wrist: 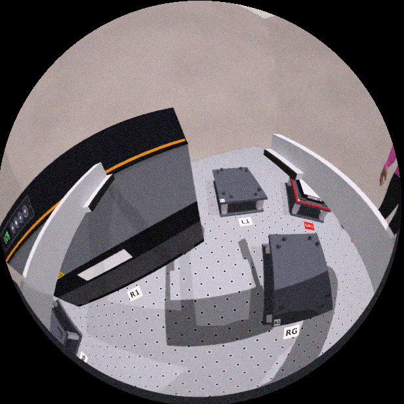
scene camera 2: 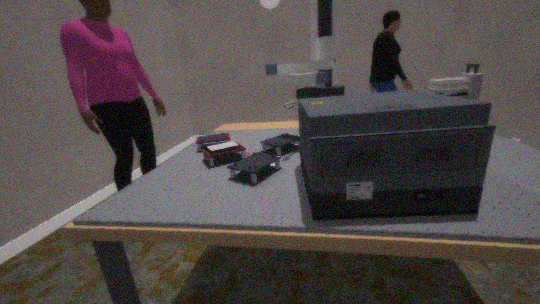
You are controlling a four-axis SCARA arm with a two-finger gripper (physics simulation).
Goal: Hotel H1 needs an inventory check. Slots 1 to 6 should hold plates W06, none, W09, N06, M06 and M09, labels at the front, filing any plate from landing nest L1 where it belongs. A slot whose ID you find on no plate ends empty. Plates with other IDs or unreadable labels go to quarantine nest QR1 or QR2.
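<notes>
My gripper is open and empty, fingers wide apart above the table. In the scene view its dark body shows behind the large machine, which hides part of the fingers. Landing nest L1 is a dark stand with corner pins and no plate on it. Quarantine nest QR1 has a red rim and bears a white plate; its label is too small to read. A second red-edged nest stands behind it in the scene view. Hotel H1 cannot be made out in either view.
The big dark machine R1 stands beside L1. The dark nest RG stands nearer. Part of another dark nest shows at lower left. A pale layered object is behind the machine. Two people stand beyond the table.
</notes>
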